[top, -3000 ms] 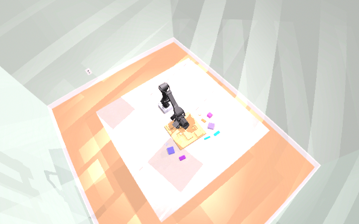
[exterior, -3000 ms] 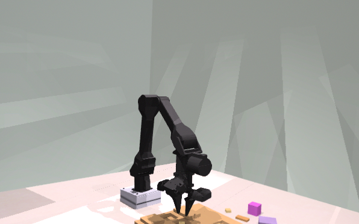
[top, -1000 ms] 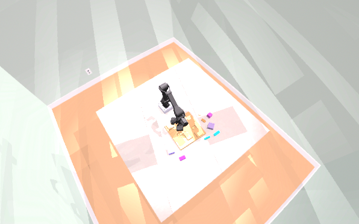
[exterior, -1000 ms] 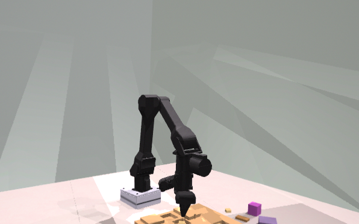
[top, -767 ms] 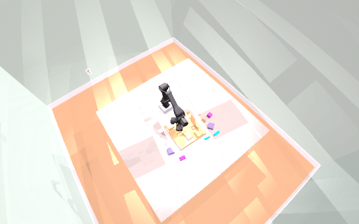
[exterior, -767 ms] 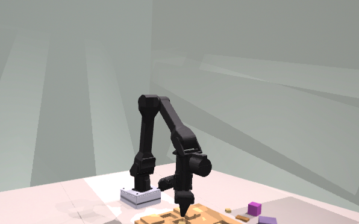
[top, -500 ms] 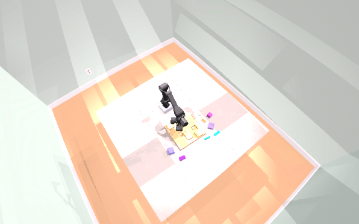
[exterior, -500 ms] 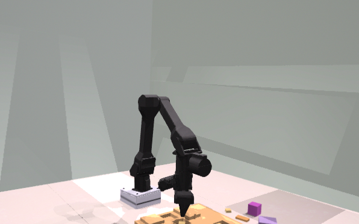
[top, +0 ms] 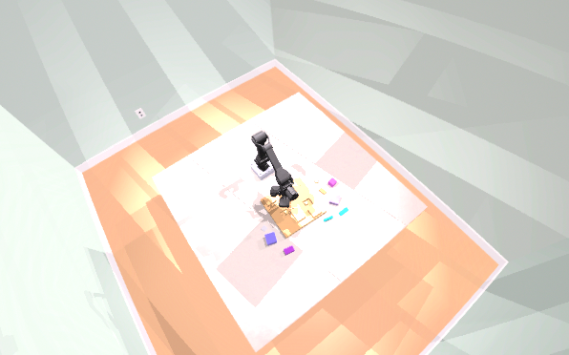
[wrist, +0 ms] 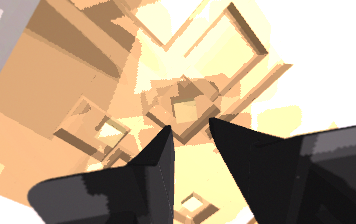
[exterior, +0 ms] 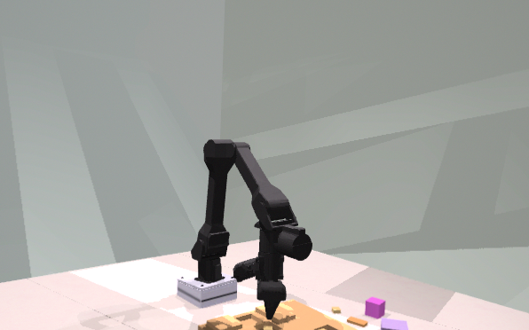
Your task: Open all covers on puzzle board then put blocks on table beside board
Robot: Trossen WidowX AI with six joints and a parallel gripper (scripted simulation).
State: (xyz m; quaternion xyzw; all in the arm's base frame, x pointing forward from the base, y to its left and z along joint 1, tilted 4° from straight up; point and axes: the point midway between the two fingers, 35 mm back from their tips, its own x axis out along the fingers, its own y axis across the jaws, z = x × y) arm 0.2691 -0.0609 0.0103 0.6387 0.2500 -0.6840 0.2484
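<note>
Right now the puzzle board is 50 mm ahead of my gripper tip and 30 mm below it. Round my gripper tip: blue-violet block (230 mm to the right, 110 mm ahead, 30 mm below); lilac block (220 mm to the left, 210 mm ahead, 30 mm below); small orange piece (210 mm to the left, 110 mm ahead, 40 mm below).
</note>
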